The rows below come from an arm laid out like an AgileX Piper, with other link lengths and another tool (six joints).
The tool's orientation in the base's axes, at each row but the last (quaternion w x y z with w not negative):
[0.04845, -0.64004, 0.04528, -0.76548]
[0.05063, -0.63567, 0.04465, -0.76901]
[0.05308, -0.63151, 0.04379, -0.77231]
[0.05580, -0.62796, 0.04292, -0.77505]
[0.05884, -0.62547, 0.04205, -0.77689]
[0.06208, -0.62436, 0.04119, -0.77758]
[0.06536, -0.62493, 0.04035, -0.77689]
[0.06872, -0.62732, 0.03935, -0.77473]
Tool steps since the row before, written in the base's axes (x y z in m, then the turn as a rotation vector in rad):
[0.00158, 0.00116, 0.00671, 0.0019, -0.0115, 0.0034]
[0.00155, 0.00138, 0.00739, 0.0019, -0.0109, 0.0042]
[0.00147, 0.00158, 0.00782, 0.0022, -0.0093, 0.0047]
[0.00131, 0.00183, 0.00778, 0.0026, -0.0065, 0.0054]
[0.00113, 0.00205, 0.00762, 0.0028, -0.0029, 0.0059]
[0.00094, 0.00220, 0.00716, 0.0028, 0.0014, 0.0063]
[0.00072, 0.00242, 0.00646, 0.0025, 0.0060, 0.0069]
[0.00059, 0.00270, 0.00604, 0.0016, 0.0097, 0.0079]
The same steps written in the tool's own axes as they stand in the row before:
[0.00611, -0.00201, 0.00273, 0.0045, 0.0110, 0.0026]
[0.00672, -0.00232, 0.00290, 0.0052, 0.0103, 0.0027]
[0.00709, -0.00258, 0.00299, 0.0054, 0.0086, 0.0031]
[0.00701, -0.00283, 0.00290, 0.0056, 0.0058, 0.0036]
[0.00683, -0.00304, 0.00275, 0.0055, 0.0022, 0.0040]
[0.00639, -0.00315, 0.00250, 0.0053, -0.0022, 0.0041]
[0.00572, -0.00329, 0.00214, 0.0052, -0.0068, 0.0040]
[0.00530, -0.00352, 0.00191, 0.0058, -0.0106, 0.0035]

